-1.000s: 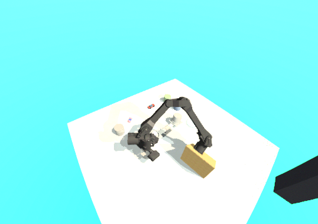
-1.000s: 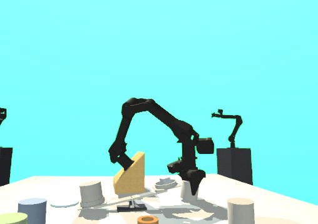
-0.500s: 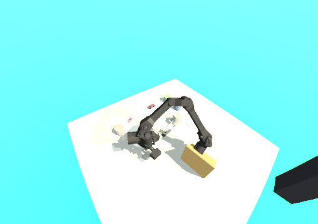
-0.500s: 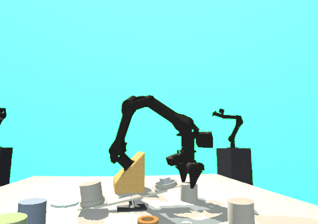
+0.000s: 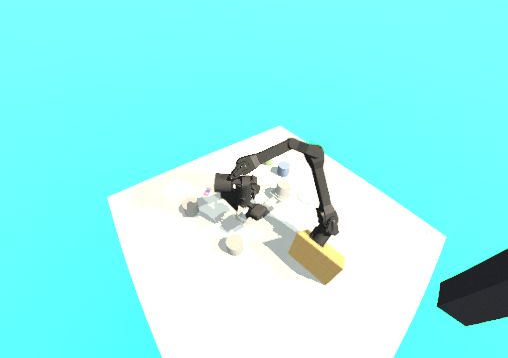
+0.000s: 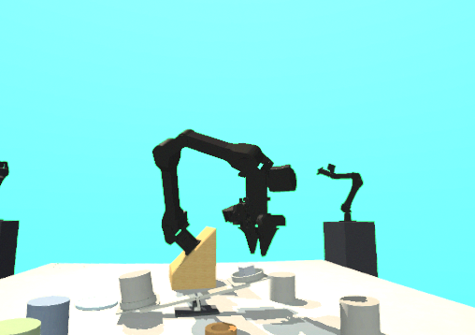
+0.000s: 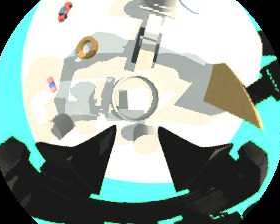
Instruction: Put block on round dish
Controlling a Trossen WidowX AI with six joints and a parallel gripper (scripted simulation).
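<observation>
Now: the pale blue block 4 cm below my gripper tip and 3 cm to the right of it. From my gripper tip the other things lie so: orange ring (15 cm ahead, 13 cm to the right, 12 cm below); grey cup (31 cm to the right, 6 cm below, 1 cm behind); red toy car (28 cm to the right, 28 cm ahead, 11 cm below).
</observation>
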